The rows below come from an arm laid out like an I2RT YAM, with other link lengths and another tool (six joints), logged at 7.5 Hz.
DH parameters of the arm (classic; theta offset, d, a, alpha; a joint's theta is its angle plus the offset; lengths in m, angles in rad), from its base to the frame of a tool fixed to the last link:
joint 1: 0 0.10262 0.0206 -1.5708
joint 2: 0 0 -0.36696 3.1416
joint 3: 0.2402 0 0.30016 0
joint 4: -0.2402 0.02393 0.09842 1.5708
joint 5: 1.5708 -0.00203 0 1.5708
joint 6: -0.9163 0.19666 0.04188 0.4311
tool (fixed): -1.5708 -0.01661 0 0
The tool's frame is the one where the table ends.
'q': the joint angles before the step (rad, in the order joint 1, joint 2, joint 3, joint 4, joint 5, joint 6). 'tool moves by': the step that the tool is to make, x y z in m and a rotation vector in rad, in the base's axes. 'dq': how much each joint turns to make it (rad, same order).
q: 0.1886 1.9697 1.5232 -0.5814 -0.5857 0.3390
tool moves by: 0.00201 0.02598 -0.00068 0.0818 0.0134 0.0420
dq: 0.0184 0.0259 0.0107 0.0351 -0.0829 0.0289
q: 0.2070 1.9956 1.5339 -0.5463 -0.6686 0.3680
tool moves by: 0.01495 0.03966 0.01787 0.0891 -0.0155 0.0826
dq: 0.0307 0.0598 0.1087 -0.0120 -0.0983 0.0032
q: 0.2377 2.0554 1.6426 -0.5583 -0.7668 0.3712
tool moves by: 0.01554 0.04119 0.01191 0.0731 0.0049 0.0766
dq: 0.0353 0.0843 0.1427 -0.0370 -0.0826 0.0107
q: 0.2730 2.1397 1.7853 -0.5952 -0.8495 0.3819
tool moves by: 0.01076 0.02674 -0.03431 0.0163 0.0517 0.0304
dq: 0.0276 0.0982 0.0617 0.0090 -0.0265 0.0230
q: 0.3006 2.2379 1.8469 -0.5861 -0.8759 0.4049
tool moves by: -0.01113 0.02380 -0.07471 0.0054 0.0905 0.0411
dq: 0.0307 0.0967 -0.0535 0.0766 -0.0337 0.0139
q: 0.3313 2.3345 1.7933 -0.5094 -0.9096 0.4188
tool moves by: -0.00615 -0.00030 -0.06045 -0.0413 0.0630 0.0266
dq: 0.0031 0.0937 0.0136 -0.0304 0.0060 -0.0475
